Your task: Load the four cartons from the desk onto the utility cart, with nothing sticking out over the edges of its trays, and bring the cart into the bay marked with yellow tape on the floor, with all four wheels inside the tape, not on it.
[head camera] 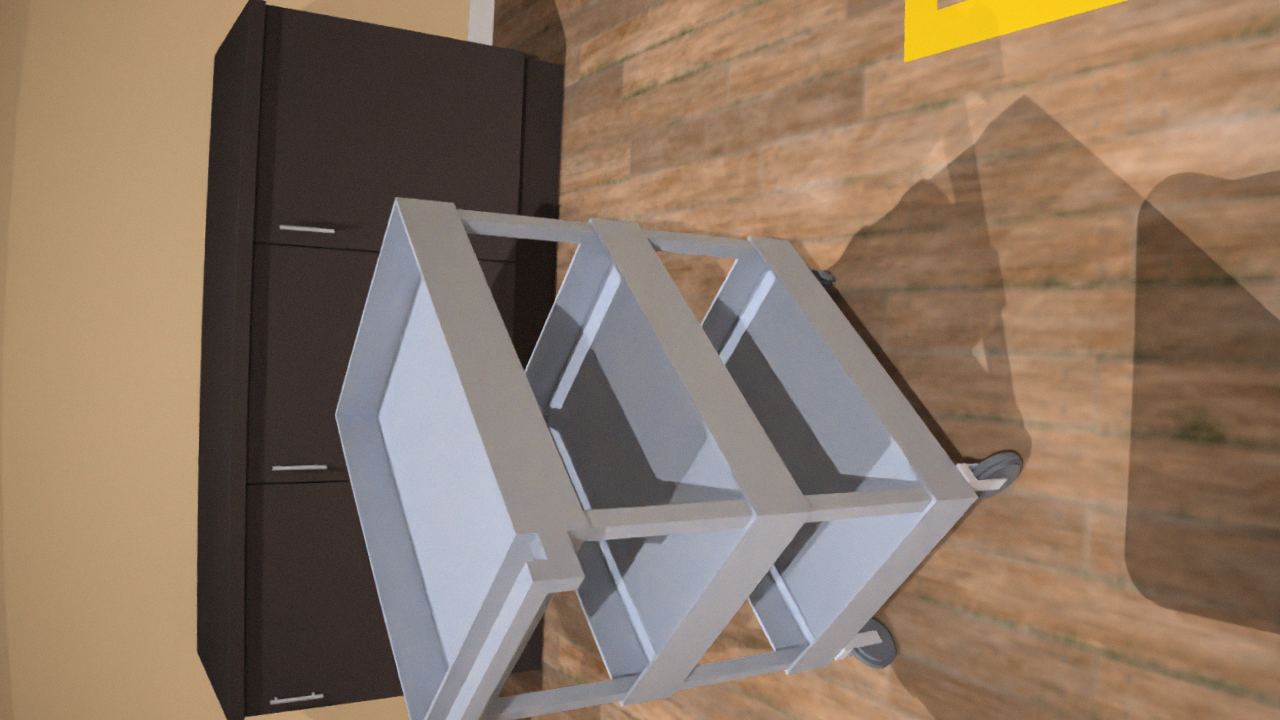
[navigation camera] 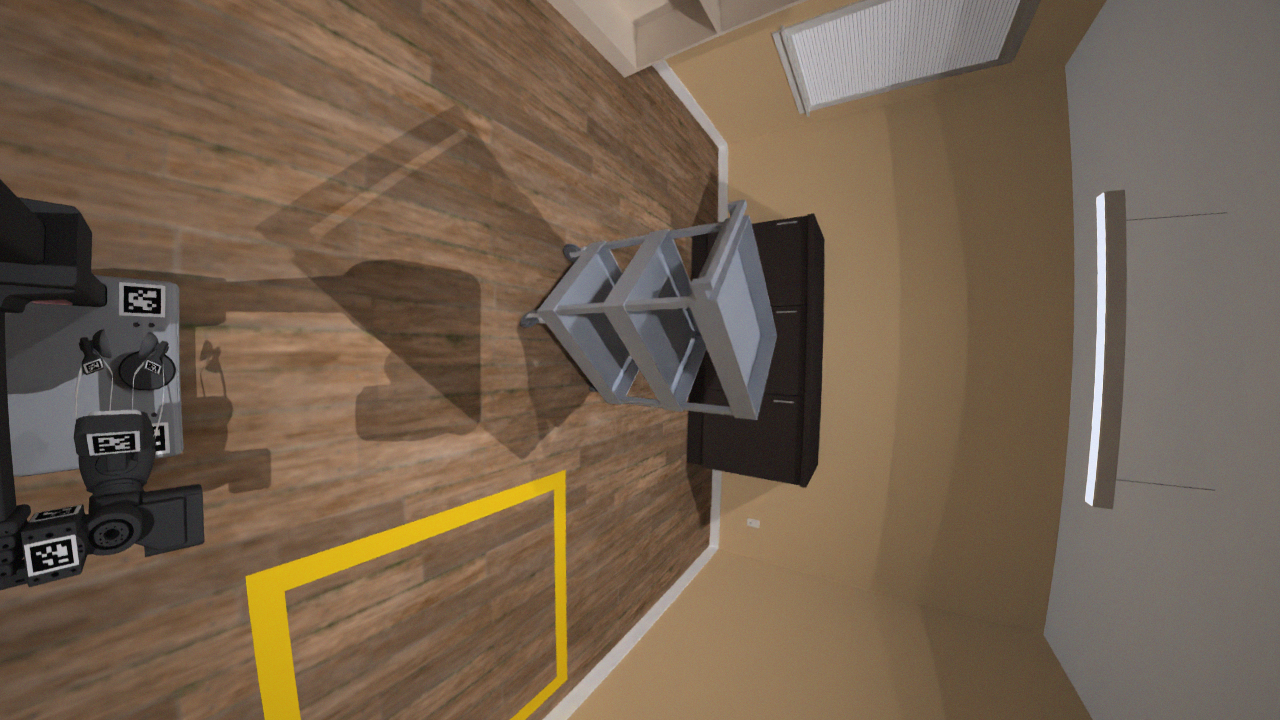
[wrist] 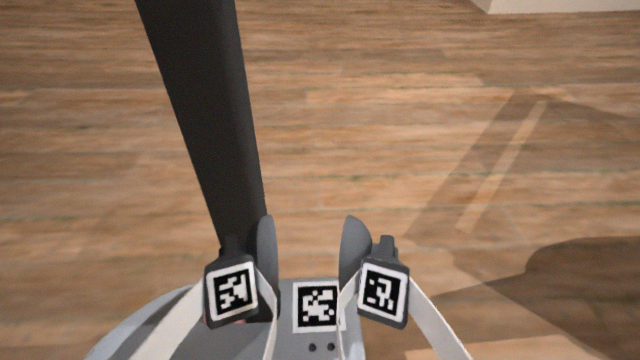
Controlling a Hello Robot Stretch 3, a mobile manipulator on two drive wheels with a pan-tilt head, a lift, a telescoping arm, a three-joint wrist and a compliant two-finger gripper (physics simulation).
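Frame: origin at the robot's base, x ahead, y left, z up, level; centimetres.
Seen in the pictures: gripper, between the fingertips: (navigation camera: 127,333) (wrist: 309,242).
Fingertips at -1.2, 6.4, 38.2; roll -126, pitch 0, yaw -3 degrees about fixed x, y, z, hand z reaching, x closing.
Offsets run from my fingertips to a thing's top centre, as dx, dy, dz. "spot": to the spot under its first point.
The grey utility cart @[spot: +118.4, -3.3, +43.8] (head camera: 492,376) (navigation camera: 725,358) stands upright on the floor, turned at an angle, outside the yellow tape. It has three trays; no carton shows on the visible parts of them. Its handle @[spot: +103.9, +23.4, +48.2] (head camera: 501,626) is at the lower end in the head view. Two wheels (head camera: 998,472) (head camera: 872,642) show clearly. The yellow tape (head camera: 921,35) (navigation camera: 402,537) marks the bay, partly cut off in both views. My gripper (navigation camera: 125,343) (wrist: 309,242) is open and empty, held over my own base, well away from the cart. The cartons and desk do not show in these views.
A dark cabinet (head camera: 384,116) (navigation camera: 756,456) stands against the wall behind the cart. A pale shelf unit (navigation camera: 608,35) is at the top of the navigation view. My black mast (wrist: 210,125) rises beside the gripper. Shadows lie on the floor between my base and the cart.
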